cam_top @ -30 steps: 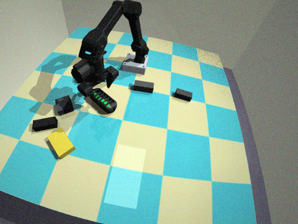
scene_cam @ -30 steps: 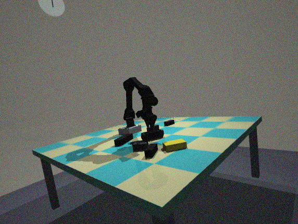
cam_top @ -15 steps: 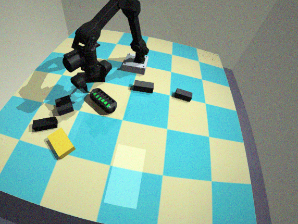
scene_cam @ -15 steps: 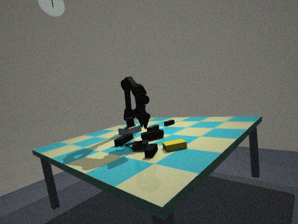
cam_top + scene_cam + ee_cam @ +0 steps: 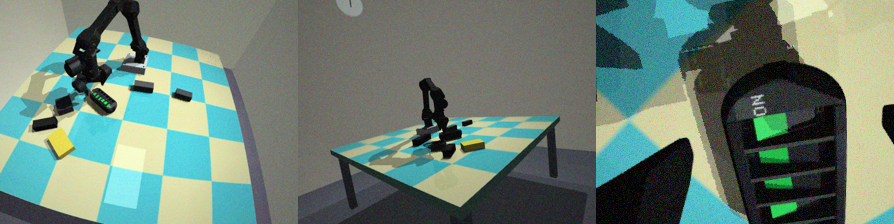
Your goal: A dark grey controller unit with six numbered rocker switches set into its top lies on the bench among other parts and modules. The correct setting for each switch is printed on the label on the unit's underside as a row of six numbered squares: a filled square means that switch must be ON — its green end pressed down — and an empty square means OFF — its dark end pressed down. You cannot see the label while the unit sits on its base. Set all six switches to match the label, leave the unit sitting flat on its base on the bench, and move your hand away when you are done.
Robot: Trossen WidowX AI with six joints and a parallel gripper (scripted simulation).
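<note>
Now: the long dark block 12 cm behind my gripper tip, 8 cm to the right of it and 4 cm below it. Also, from my gripper tip: yellow block (28 cm ahead, 6 cm to the right, 4 cm below).
</note>
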